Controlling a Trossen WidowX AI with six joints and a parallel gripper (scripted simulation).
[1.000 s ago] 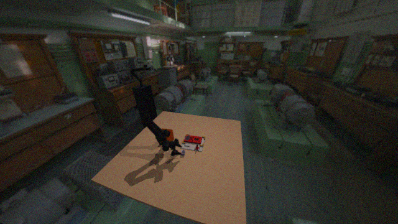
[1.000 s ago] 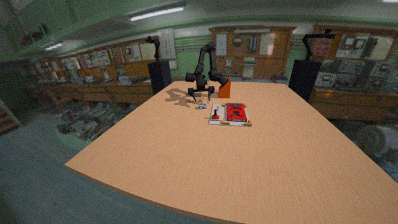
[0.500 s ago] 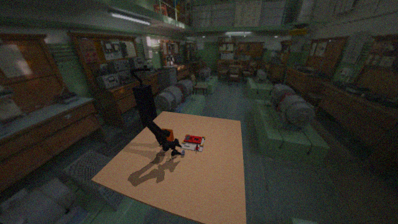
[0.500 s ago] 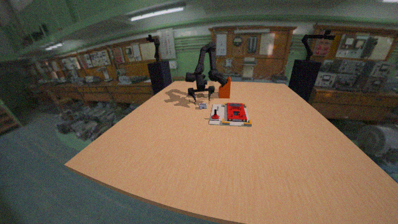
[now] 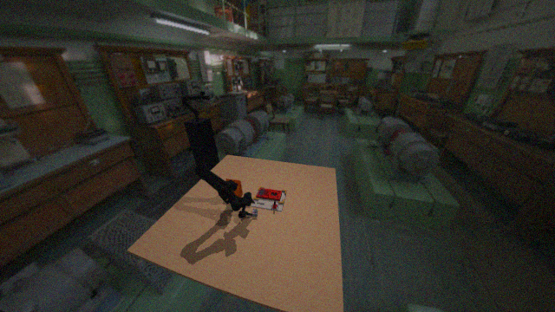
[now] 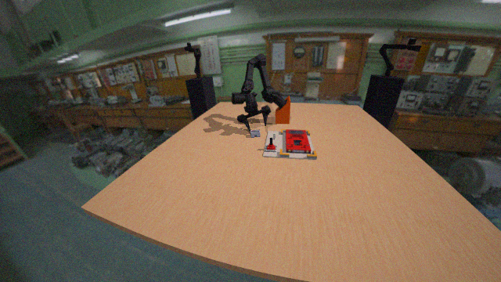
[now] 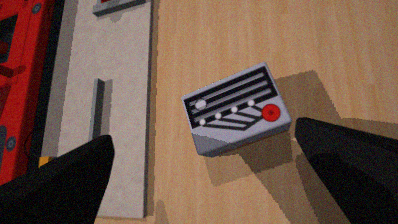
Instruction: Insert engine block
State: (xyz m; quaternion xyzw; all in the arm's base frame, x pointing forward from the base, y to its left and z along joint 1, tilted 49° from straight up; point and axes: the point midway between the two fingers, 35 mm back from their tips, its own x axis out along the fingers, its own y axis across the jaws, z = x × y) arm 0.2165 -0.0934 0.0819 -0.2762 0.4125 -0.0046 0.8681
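My gripper tip is 3 cm above the grey engine block, 2 cm short of it and 1 cm to the left of it.
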